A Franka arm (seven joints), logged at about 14 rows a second.
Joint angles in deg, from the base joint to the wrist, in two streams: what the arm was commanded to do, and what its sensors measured. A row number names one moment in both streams.
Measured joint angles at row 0: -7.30, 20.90, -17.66, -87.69, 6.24, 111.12, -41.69
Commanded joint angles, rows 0 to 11: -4.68, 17.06, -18.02, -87.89, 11.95, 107.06, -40.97; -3.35, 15.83, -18.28, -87.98, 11.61, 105.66, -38.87; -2.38, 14.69, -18.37, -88.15, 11.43, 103.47, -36.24; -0.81, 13.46, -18.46, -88.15, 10.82, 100.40, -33.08; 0.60, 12.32, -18.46, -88.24, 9.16, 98.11, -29.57; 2.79, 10.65, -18.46, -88.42, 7.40, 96.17, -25.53; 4.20, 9.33, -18.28, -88.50, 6.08, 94.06, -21.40; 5.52, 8.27, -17.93, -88.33, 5.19, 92.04, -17.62; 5.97, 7.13, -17.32, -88.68, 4.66, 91.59, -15.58; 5.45, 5.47, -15.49, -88.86, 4.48, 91.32, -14.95; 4.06, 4.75, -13.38, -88.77, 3.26, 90.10, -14.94; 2.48, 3.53, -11.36, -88.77, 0.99, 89.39, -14.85
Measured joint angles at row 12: 5.05, 6.87, -14.53, -87.18, 4.00, 90.82, -15.87
